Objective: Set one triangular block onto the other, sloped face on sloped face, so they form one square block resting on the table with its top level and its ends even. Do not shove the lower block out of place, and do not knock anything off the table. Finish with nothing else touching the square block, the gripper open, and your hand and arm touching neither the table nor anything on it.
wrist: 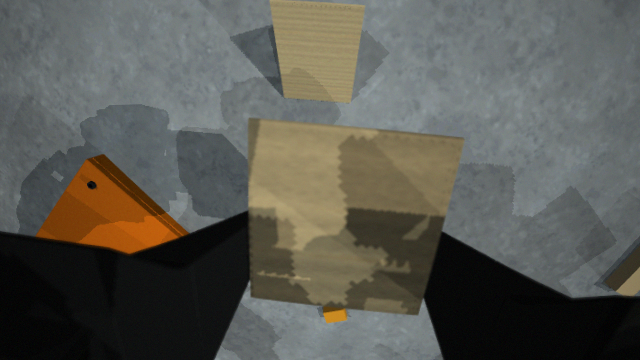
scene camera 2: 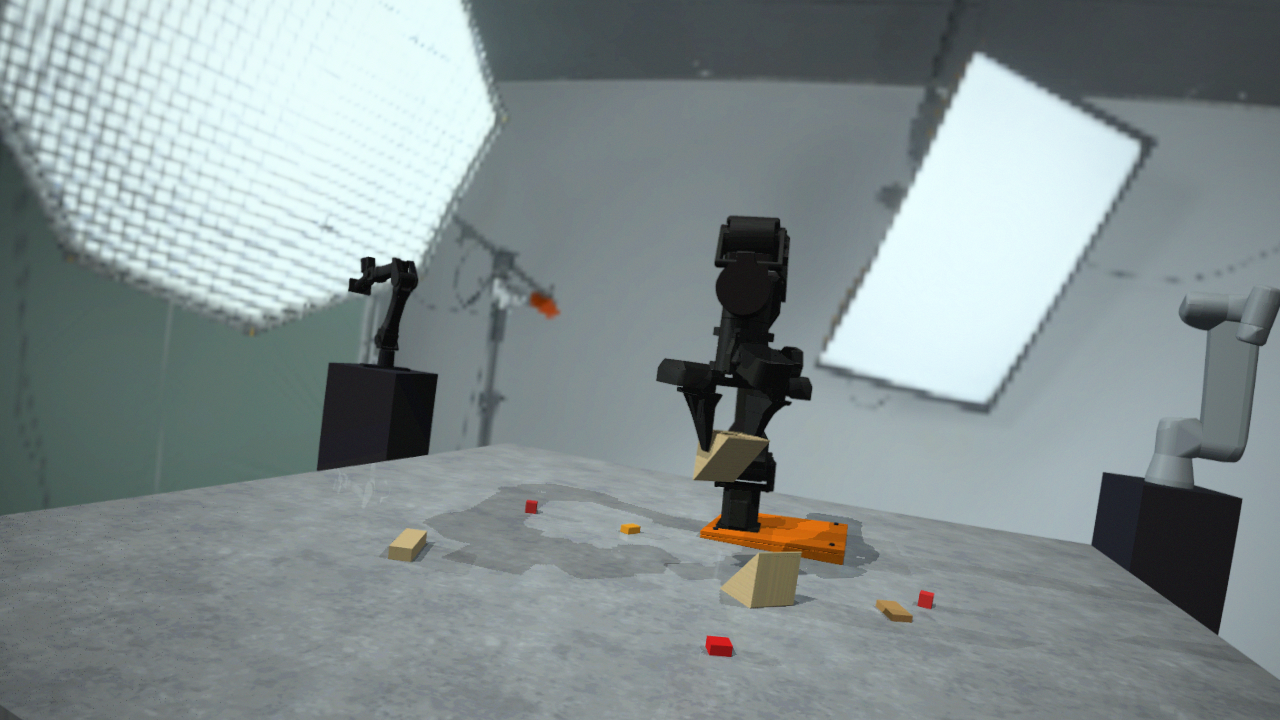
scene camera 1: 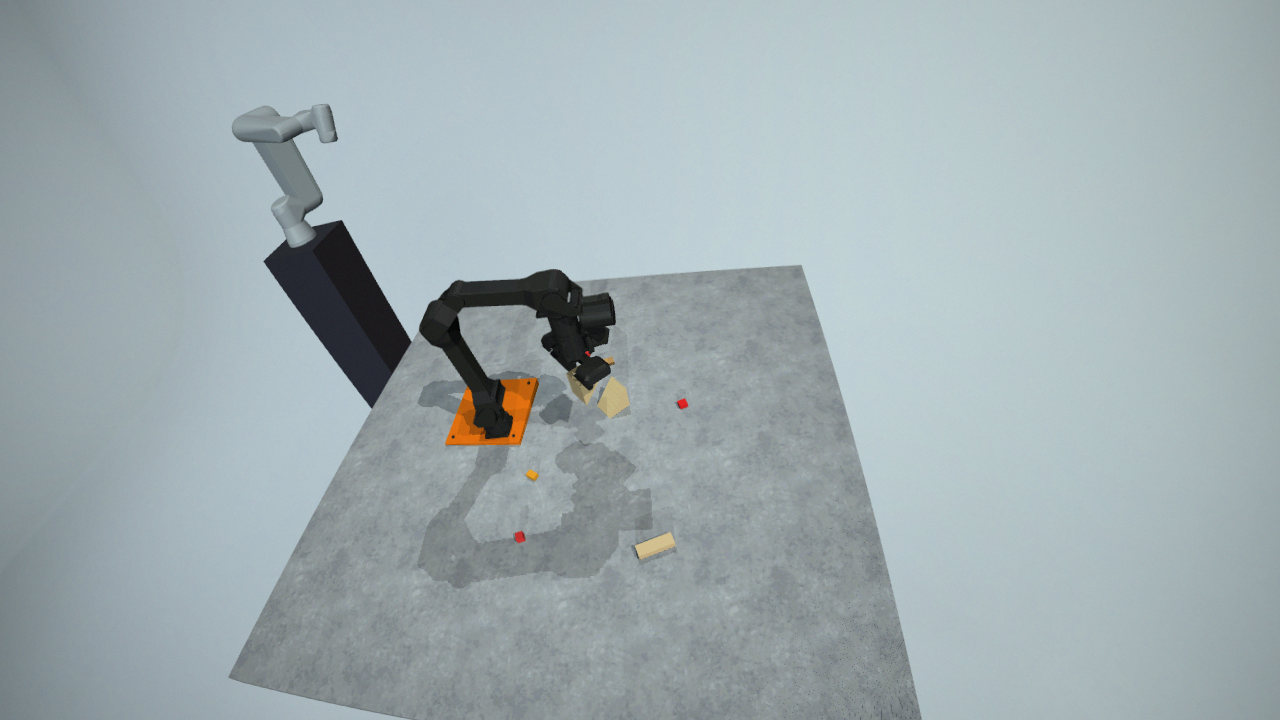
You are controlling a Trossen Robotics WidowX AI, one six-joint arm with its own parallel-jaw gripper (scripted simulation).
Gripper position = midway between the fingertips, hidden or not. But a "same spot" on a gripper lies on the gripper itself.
my gripper: wrist 339,225; scene camera 2; scene camera 1
same spot on my gripper: [scene camera 1: 569,366] = [scene camera 2: 749,425]
